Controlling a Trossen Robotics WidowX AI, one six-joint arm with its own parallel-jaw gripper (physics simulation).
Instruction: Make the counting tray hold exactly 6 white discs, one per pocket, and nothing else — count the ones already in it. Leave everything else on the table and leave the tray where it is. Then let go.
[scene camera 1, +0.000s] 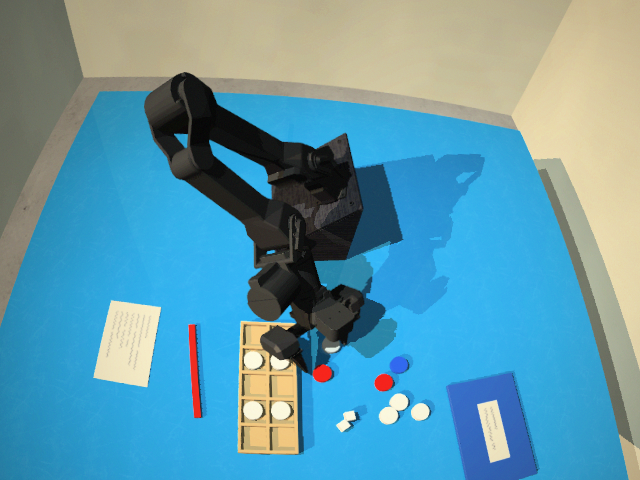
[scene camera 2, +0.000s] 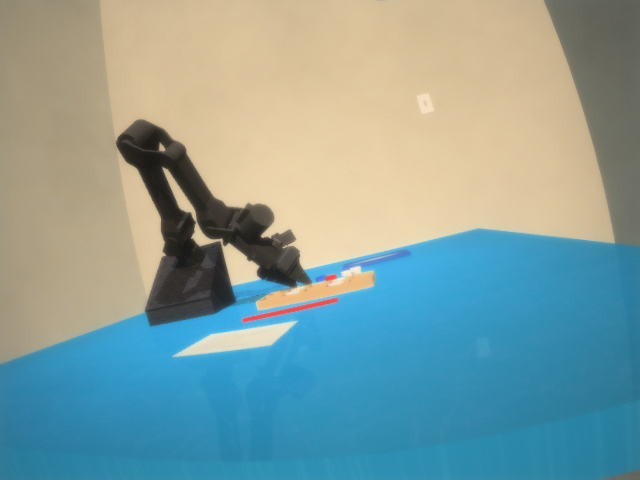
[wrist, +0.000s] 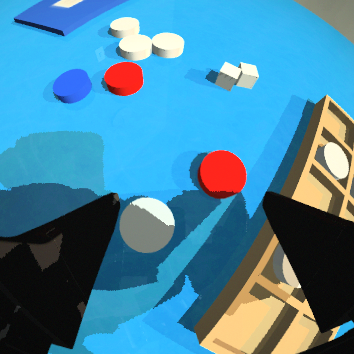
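Note:
The counting tray (scene camera 1: 268, 385) (scene camera 2: 320, 295) (wrist: 235, 287) has two columns of pockets. White discs sit in both second-row pockets, left (scene camera 1: 253, 360) and right (scene camera 1: 280, 361), and in both fourth-row pockets, left (scene camera 1: 252, 410) and right (scene camera 1: 281, 410). My gripper (scene camera 1: 325, 357) (scene camera 2: 302, 284) (wrist: 193, 199) is open and empty, low at the tray's right side; one finger hangs over the tray edge. A loose white disc (scene camera 1: 332, 348) (wrist: 147, 225) lies near the other fingertip, partly hidden in scene camera 1. Three loose white discs (scene camera 1: 399, 401) (scene camera 1: 388, 415) (scene camera 1: 420, 411) lie farther right.
A red disc (scene camera 1: 323, 373) (wrist: 222, 173) lies between tray and gripper. Another red disc (scene camera 1: 384, 382) and a blue disc (scene camera 1: 399, 364) lie right. Two white cubes (scene camera 1: 349, 415) (scene camera 1: 343, 425), a red bar (scene camera 1: 194, 372), a paper sheet (scene camera 1: 127, 343) and a blue book (scene camera 1: 465, 413) lie around.

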